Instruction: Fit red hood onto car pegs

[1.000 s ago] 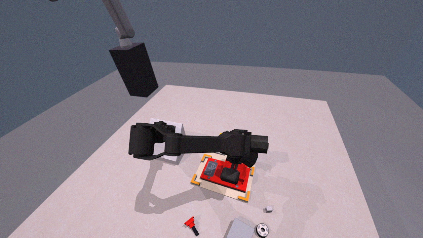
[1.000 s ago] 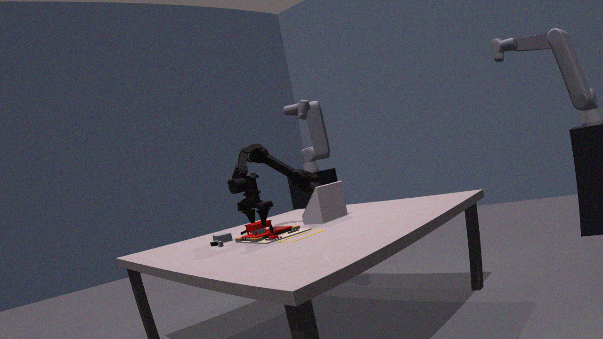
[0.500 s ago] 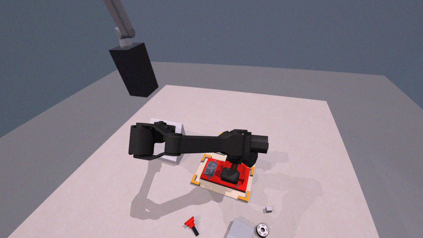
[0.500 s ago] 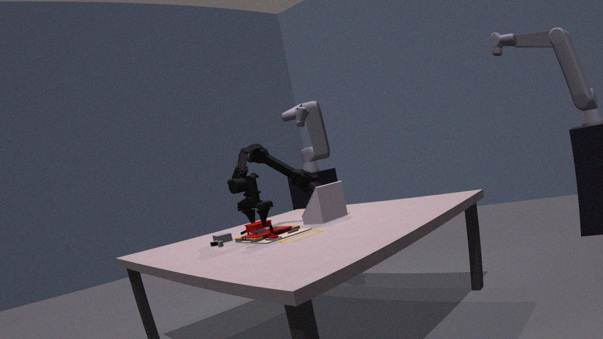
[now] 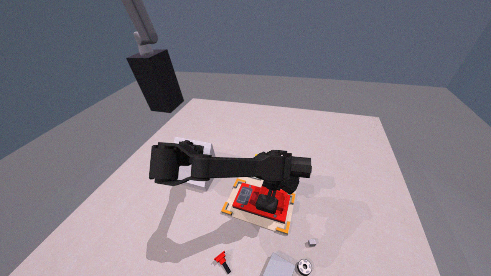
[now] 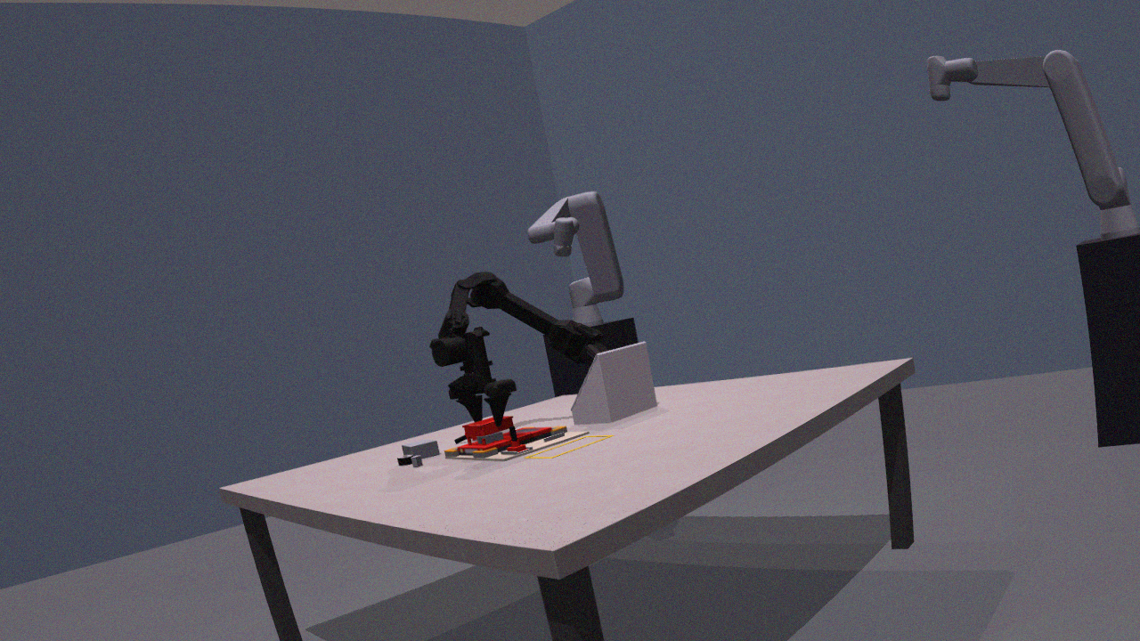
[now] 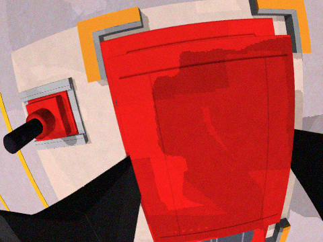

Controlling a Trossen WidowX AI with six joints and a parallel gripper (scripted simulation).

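My gripper tip is right at the hood. Also, from my gripper tip: white engine block (30 mm below).
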